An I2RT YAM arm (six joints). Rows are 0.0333 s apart.
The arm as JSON. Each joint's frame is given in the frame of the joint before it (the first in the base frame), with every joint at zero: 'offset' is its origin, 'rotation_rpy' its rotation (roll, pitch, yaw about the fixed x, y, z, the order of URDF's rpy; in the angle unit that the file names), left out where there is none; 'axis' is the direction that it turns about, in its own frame. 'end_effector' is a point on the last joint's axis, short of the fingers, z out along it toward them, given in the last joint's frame.
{
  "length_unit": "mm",
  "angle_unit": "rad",
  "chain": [
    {
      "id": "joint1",
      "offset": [
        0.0,
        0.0,
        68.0
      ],
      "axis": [
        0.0,
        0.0,
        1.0
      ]
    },
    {
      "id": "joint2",
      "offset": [
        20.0,
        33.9,
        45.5
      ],
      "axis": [
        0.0,
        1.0,
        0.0
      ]
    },
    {
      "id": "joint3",
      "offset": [
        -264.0,
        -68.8,
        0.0
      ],
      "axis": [
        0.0,
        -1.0,
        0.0
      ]
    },
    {
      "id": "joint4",
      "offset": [
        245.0,
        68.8,
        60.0
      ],
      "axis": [
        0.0,
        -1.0,
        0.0
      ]
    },
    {
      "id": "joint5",
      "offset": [
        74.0,
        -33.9,
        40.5
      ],
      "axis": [
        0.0,
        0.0,
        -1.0
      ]
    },
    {
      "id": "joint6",
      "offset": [
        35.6,
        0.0,
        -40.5
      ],
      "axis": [
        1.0,
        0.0,
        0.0
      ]
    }
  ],
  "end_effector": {
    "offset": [
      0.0,
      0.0,
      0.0
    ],
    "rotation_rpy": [
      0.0,
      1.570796,
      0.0
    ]
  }
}
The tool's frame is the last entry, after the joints.
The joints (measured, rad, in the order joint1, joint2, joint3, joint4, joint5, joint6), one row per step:
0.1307, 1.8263, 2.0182, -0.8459, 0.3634, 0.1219
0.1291, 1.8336, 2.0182, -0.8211, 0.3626, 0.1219
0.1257, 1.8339, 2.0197, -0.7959, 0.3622, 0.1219
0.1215, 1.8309, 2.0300, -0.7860, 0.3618, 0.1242
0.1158, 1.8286, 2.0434, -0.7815, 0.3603, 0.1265
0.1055, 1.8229, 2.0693, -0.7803, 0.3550, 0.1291
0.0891, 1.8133, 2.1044, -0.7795, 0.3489, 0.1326
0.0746, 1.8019, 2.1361, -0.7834, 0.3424, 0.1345
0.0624, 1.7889, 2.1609, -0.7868, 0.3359, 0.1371
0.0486, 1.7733, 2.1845, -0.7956, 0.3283, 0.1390
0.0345, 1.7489, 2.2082, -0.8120, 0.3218, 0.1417
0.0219, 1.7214, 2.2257, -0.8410, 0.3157, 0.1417
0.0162, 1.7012, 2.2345, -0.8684, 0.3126, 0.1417
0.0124, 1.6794, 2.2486, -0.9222, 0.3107, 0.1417
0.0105, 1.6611, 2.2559, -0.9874, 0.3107, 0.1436
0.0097, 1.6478, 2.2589, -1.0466, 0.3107, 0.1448
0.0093, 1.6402, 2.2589, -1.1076, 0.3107, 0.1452
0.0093, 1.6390, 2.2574, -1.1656, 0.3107, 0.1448
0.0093, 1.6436, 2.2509, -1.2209, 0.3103, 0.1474
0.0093, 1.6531, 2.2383, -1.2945, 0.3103, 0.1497
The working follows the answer.
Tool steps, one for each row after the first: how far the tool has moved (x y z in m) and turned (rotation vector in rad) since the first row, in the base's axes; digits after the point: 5 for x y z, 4 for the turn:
0.00379, -0.00013, -0.00067, 0.0027, -0.0173, -0.0010
0.00552, -0.00128, 0.00188, 0.0063, -0.0434, -0.0040
0.00492, -0.00306, 0.00718, 0.0112, -0.0670, -0.0091
0.00402, -0.00544, 0.01271, 0.0162, -0.0876, -0.0148
0.00118, -0.00976, 0.02316, 0.0247, -0.1206, -0.0220
-0.00388, -0.01661, 0.03786, 0.0348, -0.1665, -0.0347
-0.01024, -0.02262, 0.05154, 0.0424, -0.2059, -0.0442
-0.01712, -0.02759, 0.06353, 0.0498, -0.2407, -0.0515
-0.02550, -0.03302, 0.07535, 0.0560, -0.2715, -0.0590
-0.03806, -0.03851, 0.08920, 0.0618, -0.3039, -0.0679
-0.05209, -0.04316, 0.10050, 0.0639, -0.3200, -0.0746
-0.06234, -0.04520, 0.10671, 0.0645, -0.3216, -0.0775
-0.07515, -0.04657, 0.11194, 0.0638, -0.3037, -0.0801
-0.08626, -0.04730, 0.11283, 0.0631, -0.2648, -0.0839
-0.09469, -0.04764, 0.11162, 0.0616, -0.2223, -0.0865
-0.10071, -0.04781, 0.10787, 0.0590, -0.1691, -0.0886
-0.10408, -0.04785, 0.10238, 0.0555, -0.1108, -0.0900
-0.10469, -0.04784, 0.09446, 0.0542, -0.0452, -0.0928
-0.10439, -0.04783, 0.08238, 0.0505, 0.0498, -0.0966

Tool pose at each row, in the base's axes (x y z in m, rotation vector in rad; rounded; the steps above come from the unrounded poses):
0.39915, 0.03970, 0.40929, 0.1879, 2.1795, -0.2617
0.40294, 0.03958, 0.40862, 0.1921, 2.1628, -0.2567
0.40467, 0.03842, 0.41117, 0.1998, 2.1373, -0.2508
0.40407, 0.03664, 0.41647, 0.2101, 2.1145, -0.2450
0.40317, 0.03426, 0.42201, 0.2207, 2.0946, -0.2399
0.40033, 0.02995, 0.43246, 0.2357, 2.0628, -0.2301
0.39527, 0.02309, 0.44715, 0.2583, 2.0180, -0.2198
0.38891, 0.01708, 0.46083, 0.2751, 1.9794, -0.2114
0.38203, 0.01211, 0.47283, 0.2890, 1.9453, -0.2028
0.37365, 0.00668, 0.48465, 0.3020, 1.9150, -0.1961
0.36109, 0.00120, 0.49849, 0.3161, 1.8829, -0.1903
0.34706, -0.00345, 0.50980, 0.3249, 1.8666, -0.1895
0.33681, -0.00549, 0.51600, 0.3283, 1.8648, -0.1901
0.32400, -0.00687, 0.52123, 0.3297, 1.8823, -0.1947
0.31289, -0.00760, 0.52212, 0.3313, 1.9207, -0.2030
0.30446, -0.00793, 0.52091, 0.3310, 1.9626, -0.2118
0.29844, -0.00811, 0.51716, 0.3288, 2.0150, -0.2232
0.29507, -0.00814, 0.51167, 0.3249, 2.0725, -0.2359
0.29446, -0.00813, 0.50375, 0.3231, 2.1373, -0.2485
0.29476, -0.00813, 0.49168, 0.3188, 2.2309, -0.2684

